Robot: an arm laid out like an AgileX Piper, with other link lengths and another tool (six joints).
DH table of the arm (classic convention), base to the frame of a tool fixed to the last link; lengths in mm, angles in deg. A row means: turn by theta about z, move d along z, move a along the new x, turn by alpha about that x. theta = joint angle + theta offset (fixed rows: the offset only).
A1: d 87.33, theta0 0, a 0, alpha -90
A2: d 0, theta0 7.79, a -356.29, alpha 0
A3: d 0, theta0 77.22, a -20.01, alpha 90
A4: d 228.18, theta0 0, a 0, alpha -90
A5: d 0, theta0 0, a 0, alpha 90
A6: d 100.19, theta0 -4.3, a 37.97, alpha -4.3
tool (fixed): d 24.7, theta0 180, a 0, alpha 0
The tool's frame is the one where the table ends.
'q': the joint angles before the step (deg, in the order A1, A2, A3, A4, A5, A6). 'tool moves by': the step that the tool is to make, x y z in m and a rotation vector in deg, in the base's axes. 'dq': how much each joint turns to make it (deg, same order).
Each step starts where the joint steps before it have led.
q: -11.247, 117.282, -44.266, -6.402, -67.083, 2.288
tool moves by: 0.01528, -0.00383, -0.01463, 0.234, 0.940, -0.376
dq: 0.000, 3.339, -3.261, 0.366, 0.895, -0.001
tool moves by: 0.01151, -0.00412, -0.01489, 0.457, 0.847, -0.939
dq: 0.000, 3.024, -2.521, 0.996, 0.423, -0.047
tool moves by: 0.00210, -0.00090, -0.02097, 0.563, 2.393, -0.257
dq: 0.000, 2.785, -0.436, 0.271, 0.108, 0.001
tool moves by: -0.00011, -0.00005, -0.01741, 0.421, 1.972, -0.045
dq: 0.000, 2.221, -0.048, 0.051, -0.157, 0.000
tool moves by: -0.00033, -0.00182, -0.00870, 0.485, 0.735, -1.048
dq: 0.000, 1.180, -0.016, 1.099, -0.349, 0.000
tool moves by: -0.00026, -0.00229, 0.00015, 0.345, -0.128, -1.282
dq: -0.001, 0.002, -0.003, 1.332, -0.057, 0.000
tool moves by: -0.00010, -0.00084, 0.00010, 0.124, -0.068, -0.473
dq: 0.000, -0.001, 0.002, 0.492, -0.044, 0.000
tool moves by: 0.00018, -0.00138, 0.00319, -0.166, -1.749, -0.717
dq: 0.001, -0.001, 0.325, 0.770, -2.071, -0.078
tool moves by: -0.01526, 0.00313, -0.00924, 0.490, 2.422, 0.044
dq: -0.001, -0.060, 3.492, -0.042, -0.961, 0.001
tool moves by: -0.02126, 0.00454, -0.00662, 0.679, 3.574, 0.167
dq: 0.000, -0.979, 4.545, -0.170, 0.072, 0.000
